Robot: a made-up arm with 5 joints. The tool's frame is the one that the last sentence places.
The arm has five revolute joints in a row. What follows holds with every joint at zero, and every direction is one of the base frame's. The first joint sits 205 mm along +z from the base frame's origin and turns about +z. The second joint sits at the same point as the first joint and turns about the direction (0, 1, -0.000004). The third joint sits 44 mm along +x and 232 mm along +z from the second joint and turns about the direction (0, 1, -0.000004). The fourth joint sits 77 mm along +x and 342 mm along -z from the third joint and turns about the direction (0, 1, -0.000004). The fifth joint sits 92 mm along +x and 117 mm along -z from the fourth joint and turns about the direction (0, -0.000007, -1). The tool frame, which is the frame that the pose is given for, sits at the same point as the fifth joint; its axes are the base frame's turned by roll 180, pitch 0 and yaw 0 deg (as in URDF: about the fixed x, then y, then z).
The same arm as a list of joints. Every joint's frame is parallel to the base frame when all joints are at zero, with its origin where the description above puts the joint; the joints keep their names.
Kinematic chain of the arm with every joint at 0, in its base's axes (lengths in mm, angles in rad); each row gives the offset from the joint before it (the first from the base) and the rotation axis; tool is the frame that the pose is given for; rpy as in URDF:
joint 1: xyz 0 0 205 axis +z
joint 2: xyz 0 0 0 axis +y
joint 3: xyz 44 0 232 axis +y
joint 4: xyz 77 0 -342 axis +y
joint 5: xyz 92 0 -117 axis -z
tool: xyz 0 0 0 rpy 3.1416 0 0

